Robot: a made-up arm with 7 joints.
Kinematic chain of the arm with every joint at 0, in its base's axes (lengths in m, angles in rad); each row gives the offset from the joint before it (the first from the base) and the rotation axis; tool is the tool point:
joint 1: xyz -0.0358 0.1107 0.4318 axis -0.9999 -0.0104 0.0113
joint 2: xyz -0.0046 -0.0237 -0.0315 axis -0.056 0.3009 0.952
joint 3: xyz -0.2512 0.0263 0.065 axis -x
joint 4: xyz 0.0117 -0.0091 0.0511 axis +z
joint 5: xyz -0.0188 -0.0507 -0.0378 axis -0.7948 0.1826 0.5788
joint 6: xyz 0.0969 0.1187 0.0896 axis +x
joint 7: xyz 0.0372 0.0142 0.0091 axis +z
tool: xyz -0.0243 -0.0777 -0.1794
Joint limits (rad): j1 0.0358..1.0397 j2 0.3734..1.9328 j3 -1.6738..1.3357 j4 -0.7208..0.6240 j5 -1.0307..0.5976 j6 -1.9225..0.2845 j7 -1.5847..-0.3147
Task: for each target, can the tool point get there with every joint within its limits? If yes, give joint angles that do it. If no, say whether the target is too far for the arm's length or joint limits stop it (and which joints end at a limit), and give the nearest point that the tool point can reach.
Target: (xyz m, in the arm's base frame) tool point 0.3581 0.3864 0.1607
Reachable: no: joint limits stop it (at a limit: joint 1, joint 2, joint 4, joint 6, joint 7) | nearest point 0.2083 0.2288 0.4989 | short by 0.402 m
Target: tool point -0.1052 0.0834 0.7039
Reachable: yes | joints 0.5303 1.0283 0.8801 -0.3638 0.0747 -1.0854 -0.4465
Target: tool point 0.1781 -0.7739 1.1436
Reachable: no: too far | nearest point 0.0461 -0.2496 0.7445 | short by 0.672 m
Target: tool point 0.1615 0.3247 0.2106
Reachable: no: joint limits stop it (at a limit: joint 1, joint 2, joint 4, joint 6, joint 7) | nearest point 0.1869 0.2425 0.5000 | short by 0.302 m
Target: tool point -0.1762 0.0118 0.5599
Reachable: yes | joints 0.3553 1.2476 -0.1420 0.2827 -0.4159 0.1012 -0.7277
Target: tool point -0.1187 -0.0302 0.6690
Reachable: yes | joints 0.6940 0.9647 -0.0798 -0.5309 -0.4596 -1.0548 -1.1866
